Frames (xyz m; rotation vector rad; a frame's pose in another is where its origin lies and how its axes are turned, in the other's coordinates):
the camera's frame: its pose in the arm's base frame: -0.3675 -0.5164 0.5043 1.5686 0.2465 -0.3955
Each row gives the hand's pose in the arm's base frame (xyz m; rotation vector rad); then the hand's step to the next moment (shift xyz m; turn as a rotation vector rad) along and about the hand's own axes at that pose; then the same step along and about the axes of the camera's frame.
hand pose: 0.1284 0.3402 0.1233 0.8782 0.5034 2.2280
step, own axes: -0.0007 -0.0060 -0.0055 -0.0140 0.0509 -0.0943
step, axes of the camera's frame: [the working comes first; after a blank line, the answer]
step, axes of the arm's base frame: -0.0008 0.0031 -0.0075 -0.0823 -0.0549 -0.0435

0.0020 -0.0073 -0.0030 -0.0532 -0.0701 0.0627
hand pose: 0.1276 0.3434 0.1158 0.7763 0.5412 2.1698
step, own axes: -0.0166 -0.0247 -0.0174 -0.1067 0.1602 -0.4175
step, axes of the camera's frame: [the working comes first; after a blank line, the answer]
step, axes of the arm's base frame: 0.0097 0.0004 -0.0331 -0.3075 -0.2366 -0.2467

0.0220 -0.0265 -0.0012 -0.1622 -0.3381 0.2659
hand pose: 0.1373 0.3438 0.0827 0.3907 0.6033 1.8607
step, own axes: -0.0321 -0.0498 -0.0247 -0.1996 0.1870 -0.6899
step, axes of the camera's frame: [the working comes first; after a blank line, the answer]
step, axes of the arm's base frame: 0.0365 -0.0213 -0.0483 -0.4402 -0.3907 -0.4521

0.0544 -0.0291 0.0179 -0.1885 -0.5726 0.4329
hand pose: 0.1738 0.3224 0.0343 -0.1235 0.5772 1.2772
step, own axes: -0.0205 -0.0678 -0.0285 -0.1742 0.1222 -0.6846
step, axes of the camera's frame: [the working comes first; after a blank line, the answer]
step, axes of the arm's base frame: 0.0497 -0.0497 -0.0299 -0.3741 -0.3863 -0.4741

0.0616 -0.0058 0.0448 -0.1197 -0.5669 0.4221
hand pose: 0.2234 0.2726 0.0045 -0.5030 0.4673 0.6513
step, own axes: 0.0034 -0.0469 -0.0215 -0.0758 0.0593 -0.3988
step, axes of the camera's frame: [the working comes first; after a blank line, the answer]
step, axes of the arm's base frame: 0.0283 -0.0429 -0.0051 -0.1920 -0.2216 -0.2869

0.0317 0.0083 0.0400 -0.0420 -0.3300 0.2401
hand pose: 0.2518 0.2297 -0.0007 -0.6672 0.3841 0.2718
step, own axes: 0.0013 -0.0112 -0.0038 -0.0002 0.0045 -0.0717
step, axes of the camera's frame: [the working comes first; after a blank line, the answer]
step, axes of the arm's base frame: 0.0043 -0.0107 0.0028 -0.0202 -0.0429 -0.0540

0.0037 0.0047 0.0103 0.0067 -0.0558 0.0448
